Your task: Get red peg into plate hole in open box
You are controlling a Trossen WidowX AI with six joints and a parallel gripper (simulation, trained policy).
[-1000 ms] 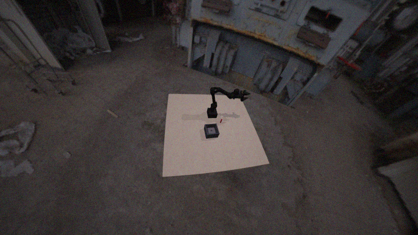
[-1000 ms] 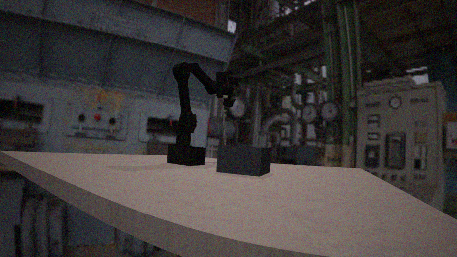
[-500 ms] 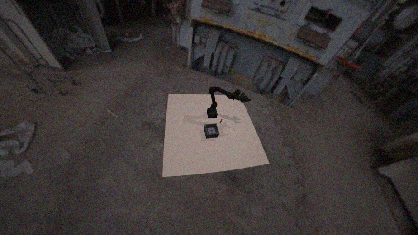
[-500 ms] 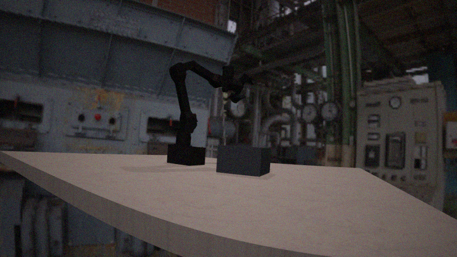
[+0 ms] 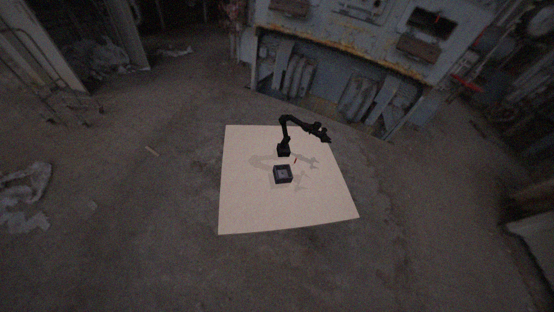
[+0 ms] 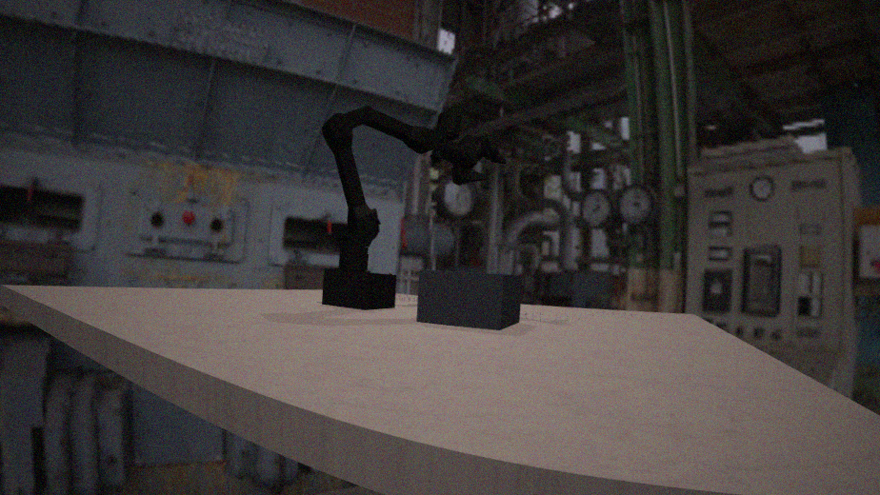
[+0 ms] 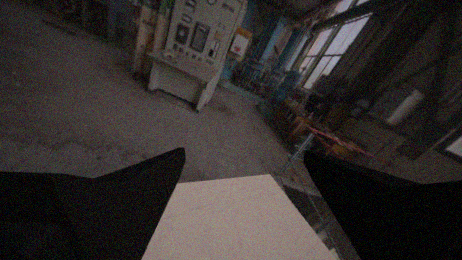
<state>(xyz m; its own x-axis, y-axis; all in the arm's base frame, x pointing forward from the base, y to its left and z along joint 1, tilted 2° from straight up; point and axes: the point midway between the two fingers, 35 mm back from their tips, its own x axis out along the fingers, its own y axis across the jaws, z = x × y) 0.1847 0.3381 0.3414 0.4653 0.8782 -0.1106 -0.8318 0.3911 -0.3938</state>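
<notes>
Now: the red peg 40 mm behind my gripper tip, 250 mm to the right of it and 370 mm below it. The rest, counted from my gripper tip: dark grey box (130 mm ahead, 410 mm to the right, 380 mm below).
</notes>
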